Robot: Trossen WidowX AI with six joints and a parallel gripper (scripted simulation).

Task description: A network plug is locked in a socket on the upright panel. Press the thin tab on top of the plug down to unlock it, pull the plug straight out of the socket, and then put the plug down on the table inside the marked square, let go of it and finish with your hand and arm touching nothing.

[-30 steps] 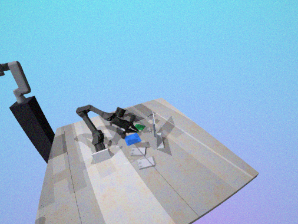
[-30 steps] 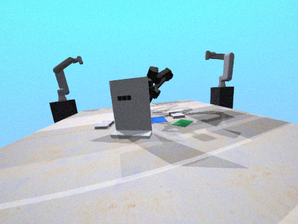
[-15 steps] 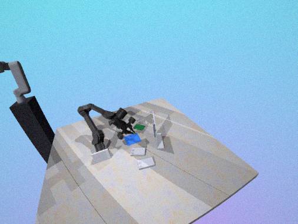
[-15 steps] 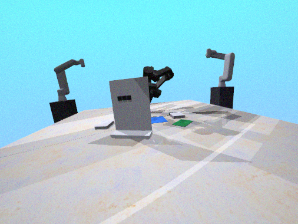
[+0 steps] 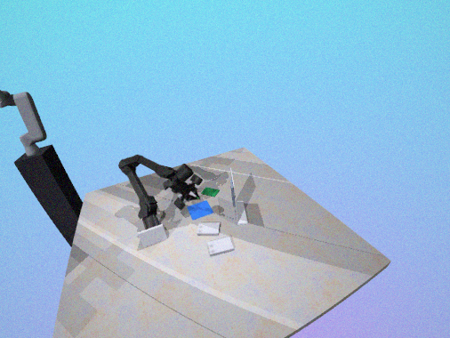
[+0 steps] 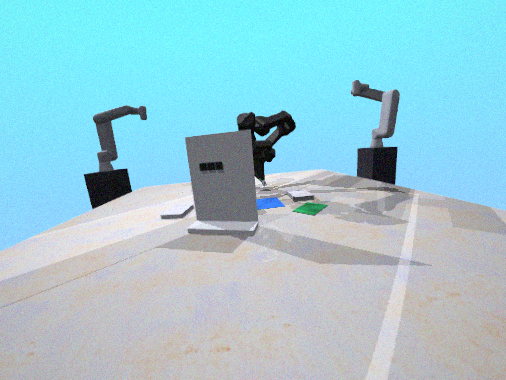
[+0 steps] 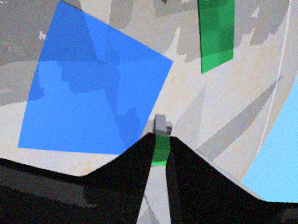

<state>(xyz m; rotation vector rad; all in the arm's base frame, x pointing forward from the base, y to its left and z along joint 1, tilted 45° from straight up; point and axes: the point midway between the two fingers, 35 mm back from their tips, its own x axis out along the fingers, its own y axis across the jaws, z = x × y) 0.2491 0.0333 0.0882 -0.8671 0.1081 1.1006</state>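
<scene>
Right now the blue marked square is 8 cm below my gripper tip and 1 cm behind it. The rest, counted from my gripper tip: white upright panel: 17 cm ahead, 13 cm to the right, 2 cm above; green patch: 13 cm to the left, 10 cm ahead, 8 cm below.
</scene>
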